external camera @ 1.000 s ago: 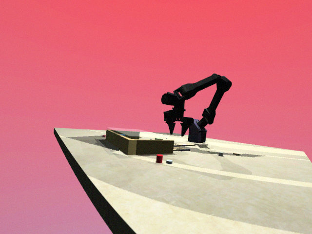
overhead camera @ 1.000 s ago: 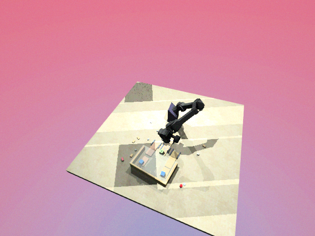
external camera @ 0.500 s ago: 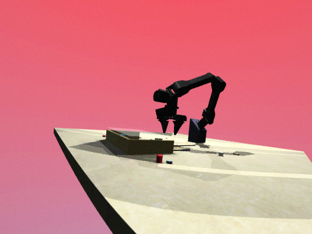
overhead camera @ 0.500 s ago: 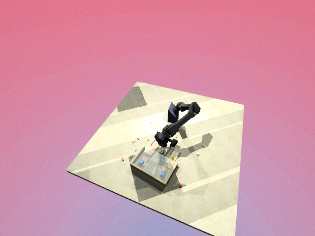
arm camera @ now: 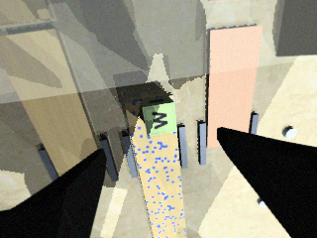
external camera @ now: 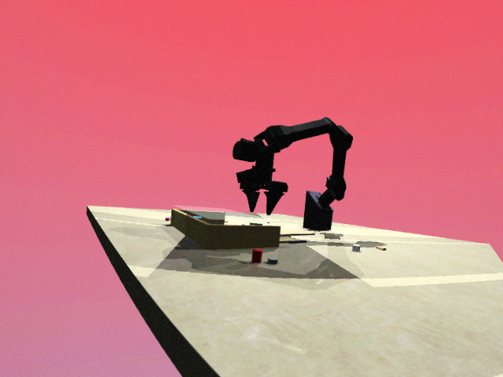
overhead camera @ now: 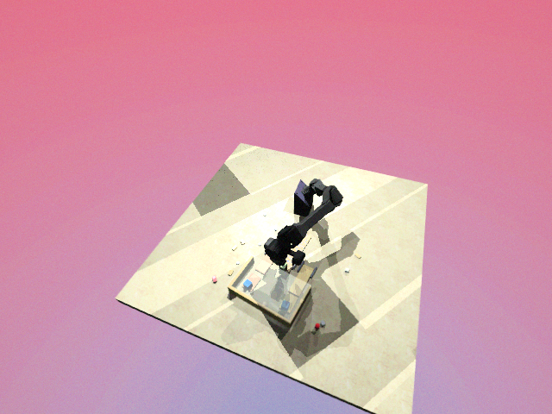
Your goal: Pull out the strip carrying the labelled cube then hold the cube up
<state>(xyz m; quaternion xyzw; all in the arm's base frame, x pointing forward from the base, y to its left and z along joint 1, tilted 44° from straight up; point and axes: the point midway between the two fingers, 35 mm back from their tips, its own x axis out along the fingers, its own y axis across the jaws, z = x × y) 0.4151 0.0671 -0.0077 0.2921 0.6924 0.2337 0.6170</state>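
Right now the labelled cube is 10 mm ahead of my gripper tip and 50 mm below it. Round my gripper tip: pink piece (190 mm ahead, 280 mm to the right, 60 mm below).
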